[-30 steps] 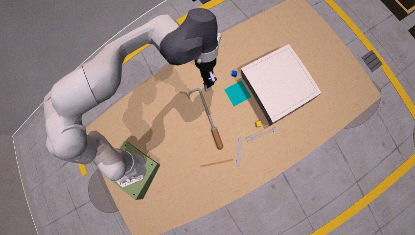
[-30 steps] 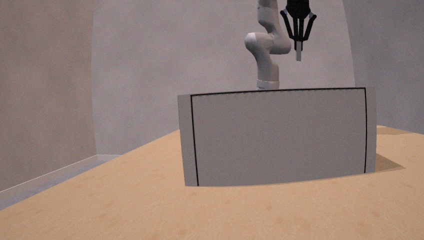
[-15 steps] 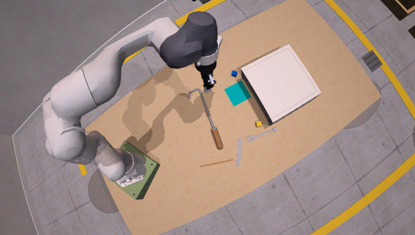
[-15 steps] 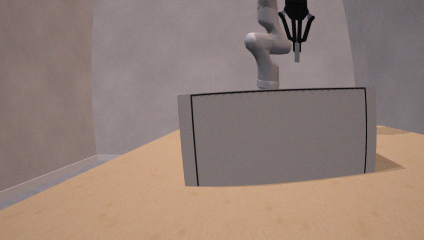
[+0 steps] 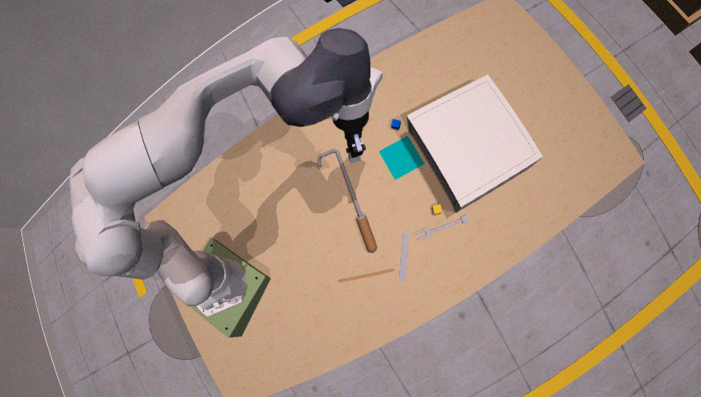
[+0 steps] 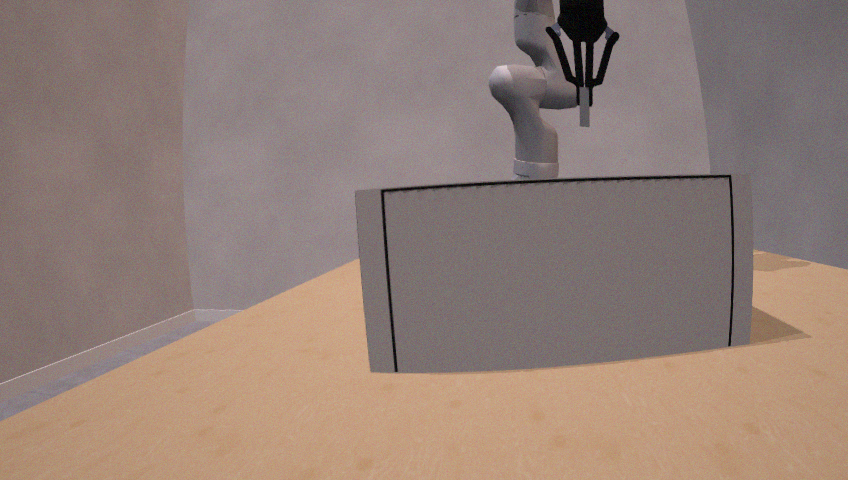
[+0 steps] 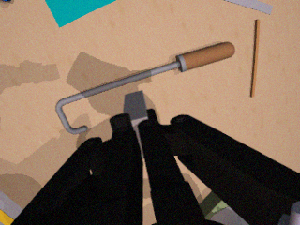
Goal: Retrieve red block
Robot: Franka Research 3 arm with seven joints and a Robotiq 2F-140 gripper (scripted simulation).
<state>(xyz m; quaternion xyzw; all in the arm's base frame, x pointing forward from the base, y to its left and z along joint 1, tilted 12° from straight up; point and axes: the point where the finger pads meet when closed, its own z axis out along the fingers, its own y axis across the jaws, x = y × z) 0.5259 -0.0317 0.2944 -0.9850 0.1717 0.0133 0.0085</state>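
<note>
Now: the hook tool 25 cm below my hand, 11 cm behind it and 1 cm to the right of it. Round my hand: blue block: 25 cm below, 18 cm ahead, 8 cm to the left; then yellow block: 25 cm below, 22 cm to the right, 10 cm ahead; then teal square: 26 cm below, 12 cm ahead, 2 cm to the right.
</note>
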